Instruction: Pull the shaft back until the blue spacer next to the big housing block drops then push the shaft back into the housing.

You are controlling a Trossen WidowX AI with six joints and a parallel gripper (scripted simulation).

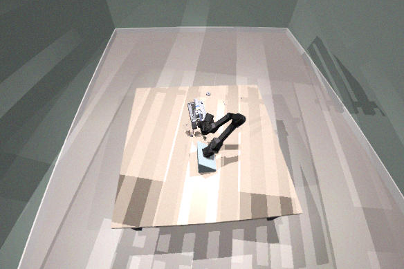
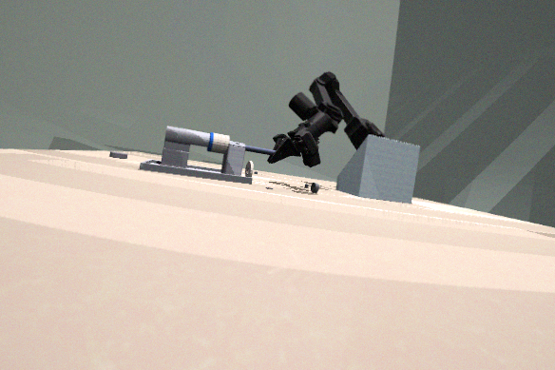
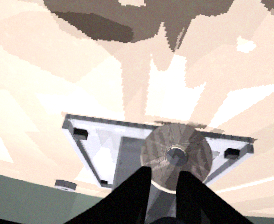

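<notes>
My gripper tip is now 60 mm short of the dark shaft and 30 mm below it. Round my gripper tip: beige spacer (130 mm ahead, 20 mm above); then blue spacer (160 mm ahead, 20 mm above); then dark piece (100 mm to the left, 90 mm behind, 40 mm below).
</notes>
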